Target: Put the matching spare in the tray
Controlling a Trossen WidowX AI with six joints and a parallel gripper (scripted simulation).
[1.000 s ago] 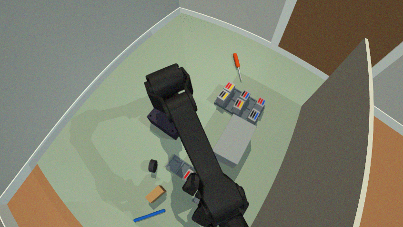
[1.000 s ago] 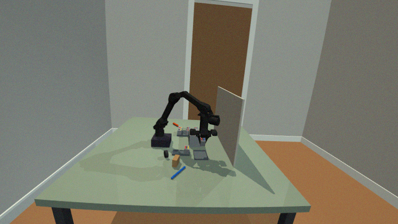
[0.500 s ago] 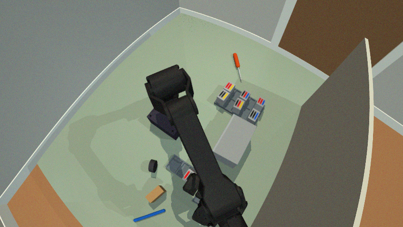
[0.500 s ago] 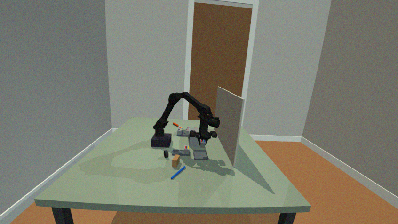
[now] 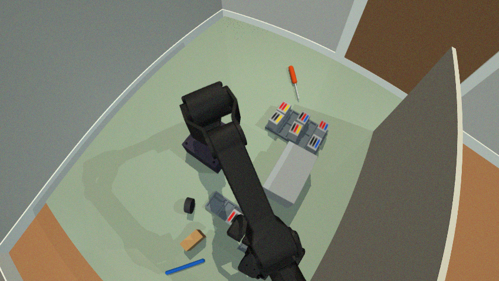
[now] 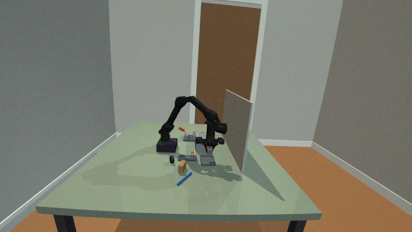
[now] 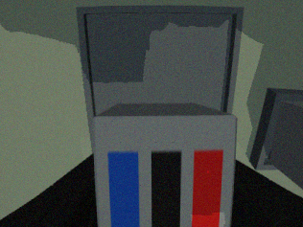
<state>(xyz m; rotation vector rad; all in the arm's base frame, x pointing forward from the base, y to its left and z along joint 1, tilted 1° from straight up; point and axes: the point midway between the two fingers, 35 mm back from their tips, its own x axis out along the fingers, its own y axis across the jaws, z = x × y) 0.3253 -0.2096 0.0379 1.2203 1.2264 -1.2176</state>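
My gripper tip is now 10 mm past the grey tray and 70 mm above it. Also, from my gripper tip: yellow-striped spare: 110 mm behind, 20 mm to the left, 30 mm below; blue pen: 160 mm behind, 200 mm to the right, 60 mm below; grey mounted unit: 30 mm behind, 220 mm to the left, 20 mm below.
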